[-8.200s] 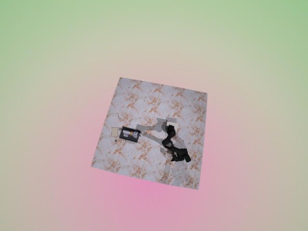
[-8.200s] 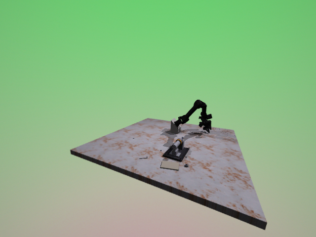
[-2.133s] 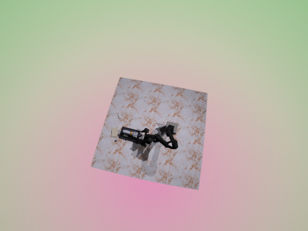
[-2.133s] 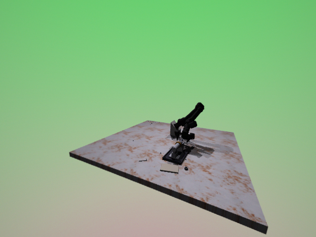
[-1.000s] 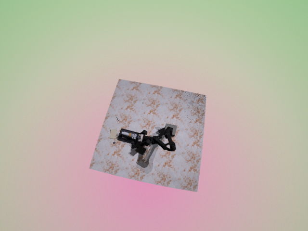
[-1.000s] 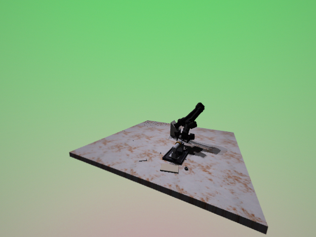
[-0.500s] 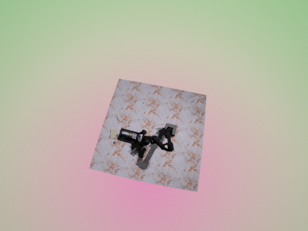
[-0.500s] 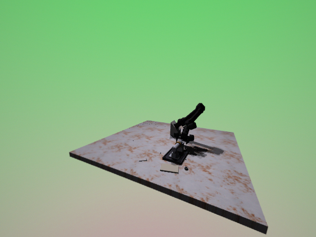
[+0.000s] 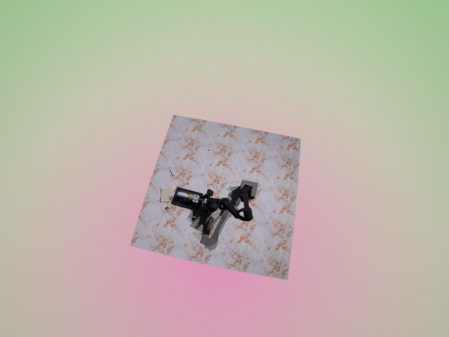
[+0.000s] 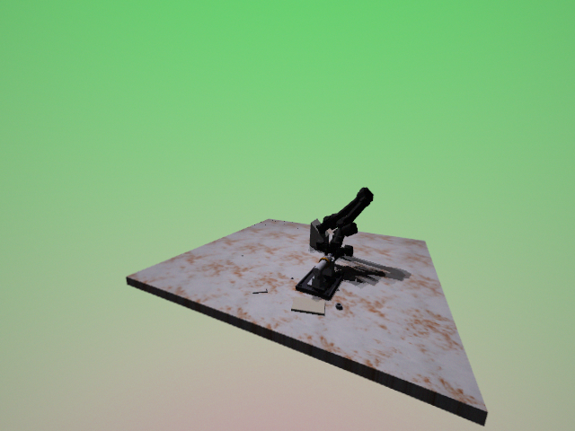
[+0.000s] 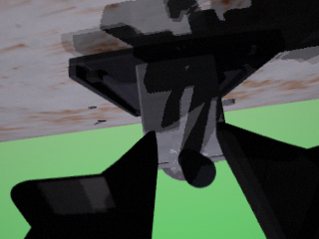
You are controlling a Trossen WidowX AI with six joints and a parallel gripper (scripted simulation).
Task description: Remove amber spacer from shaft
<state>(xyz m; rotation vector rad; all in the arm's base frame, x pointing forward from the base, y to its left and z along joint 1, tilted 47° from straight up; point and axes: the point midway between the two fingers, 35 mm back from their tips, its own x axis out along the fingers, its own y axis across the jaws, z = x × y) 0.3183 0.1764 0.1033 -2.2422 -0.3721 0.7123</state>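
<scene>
My gripper tip is 8 cm short of the amber spacer and 2 cm below it. Round my gripper tip: thin dark pin (32 cm ahead, 16 cm to the right, 6 cm below); dark ring (25 cm ahead, 13 cm to the left, 6 cm below); beige card (30 cm ahead, 4 cm to the left, 6 cm below).
</scene>
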